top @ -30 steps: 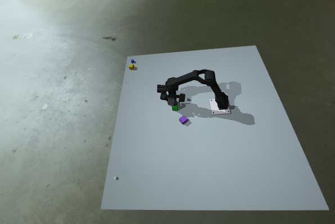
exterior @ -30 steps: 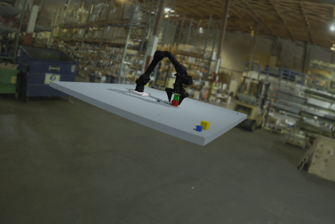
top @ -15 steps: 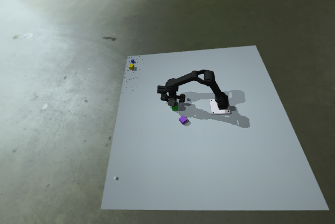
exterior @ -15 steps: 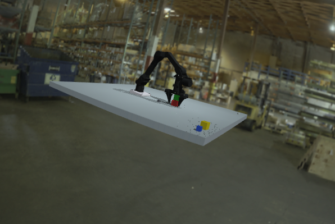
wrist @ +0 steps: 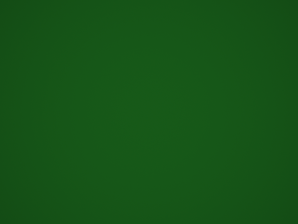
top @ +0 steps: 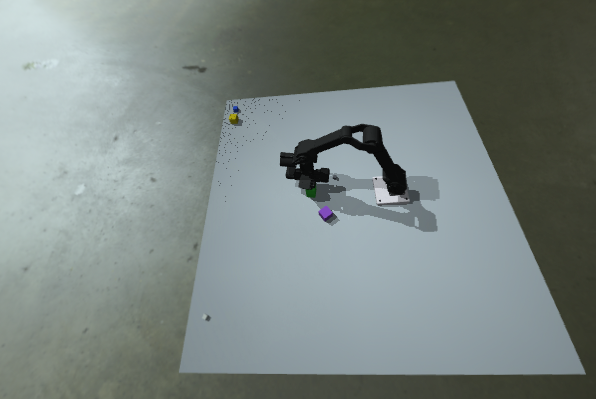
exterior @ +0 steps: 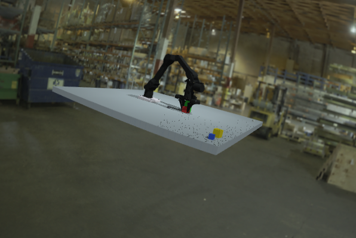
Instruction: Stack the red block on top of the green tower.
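The small grey cube lies 120 mm behind my gripper tip and 20 mm to the right of it. From my gripper tip the other things lie so: yellow block 400 mm ahead, 420 mm to the right, 10 mm above; then red block 10 mm to the left, 10 mm above; then purple block 60 mm behind, 160 mm to the left, 10 mm above.
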